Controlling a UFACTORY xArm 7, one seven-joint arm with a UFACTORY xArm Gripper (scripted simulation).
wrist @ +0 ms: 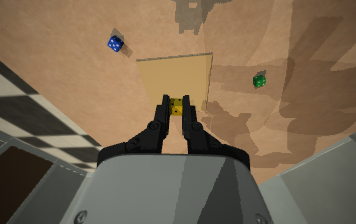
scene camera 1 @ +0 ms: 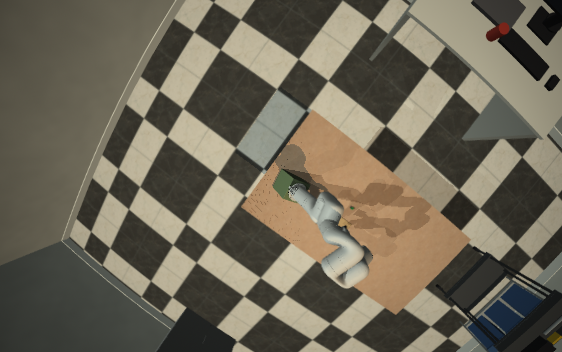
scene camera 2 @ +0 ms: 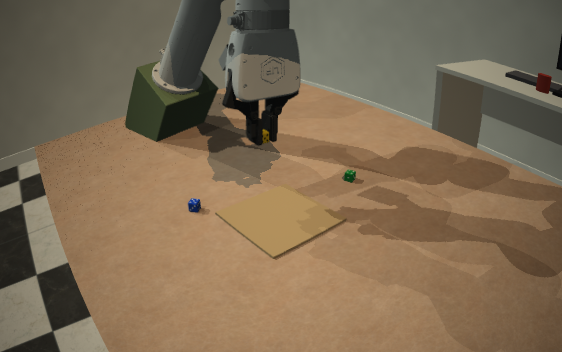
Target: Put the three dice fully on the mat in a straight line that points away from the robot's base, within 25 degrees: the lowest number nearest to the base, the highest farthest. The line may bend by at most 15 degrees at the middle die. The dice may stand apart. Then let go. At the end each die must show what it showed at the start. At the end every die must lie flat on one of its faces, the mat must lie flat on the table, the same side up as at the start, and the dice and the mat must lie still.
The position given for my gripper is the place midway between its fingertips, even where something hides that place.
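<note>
Scene camera 2 shows my gripper (scene camera 2: 262,140). The wrist view shows my gripper (wrist: 176,103) and a tan mat (wrist: 189,75).
</note>
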